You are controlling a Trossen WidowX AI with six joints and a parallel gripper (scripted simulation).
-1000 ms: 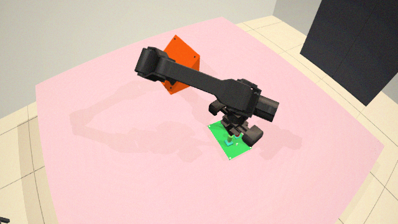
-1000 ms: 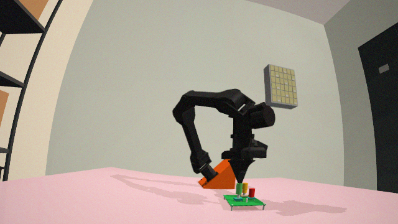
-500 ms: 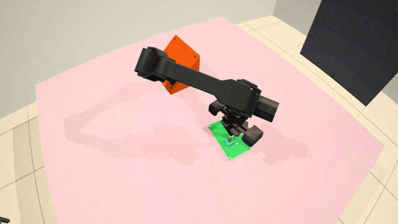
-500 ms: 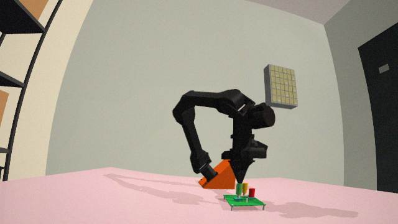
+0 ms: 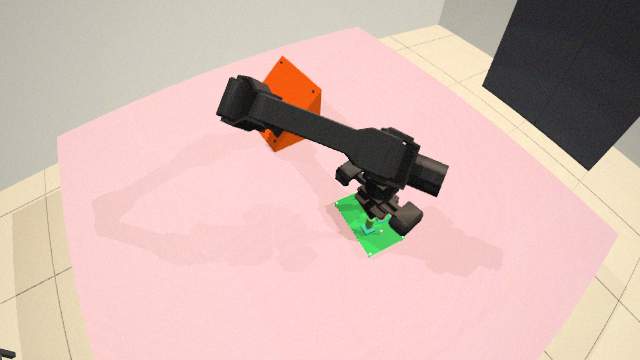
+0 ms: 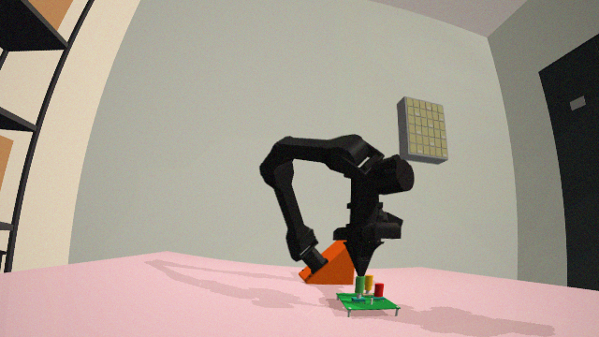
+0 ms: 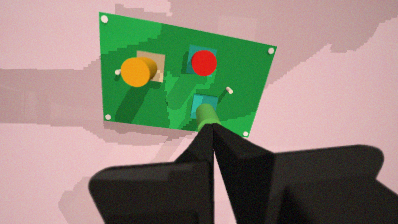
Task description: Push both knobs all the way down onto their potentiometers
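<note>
Right now the green knob is 2 cm below my gripper tip. Also, from my gripper tip: yellow knob: 5 cm behind, 3 cm to the left, 2 cm below.
</note>
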